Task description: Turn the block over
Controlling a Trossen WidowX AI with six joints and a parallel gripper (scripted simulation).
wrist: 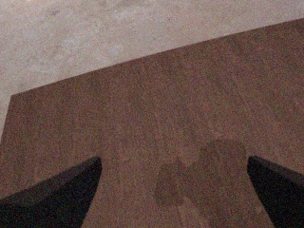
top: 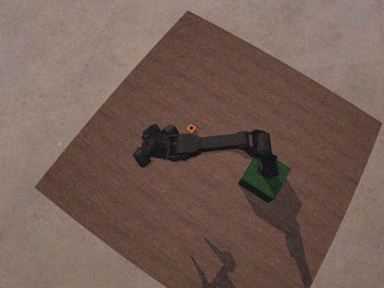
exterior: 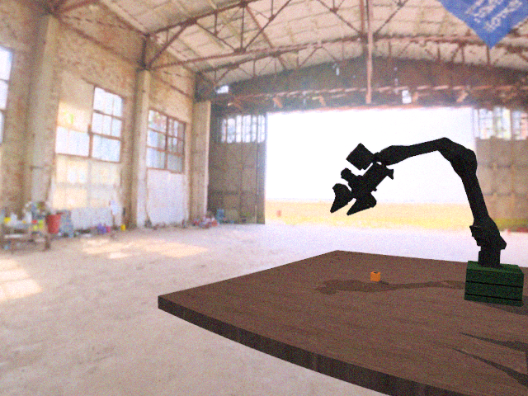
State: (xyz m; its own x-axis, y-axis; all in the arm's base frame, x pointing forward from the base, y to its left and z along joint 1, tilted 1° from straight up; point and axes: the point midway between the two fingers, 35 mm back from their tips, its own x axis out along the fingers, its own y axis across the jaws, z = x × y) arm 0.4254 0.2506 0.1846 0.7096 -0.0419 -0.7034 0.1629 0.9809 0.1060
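My gripper tip is 50 mm past the orange block, 230 mm to the left of it and 240 mm above it.
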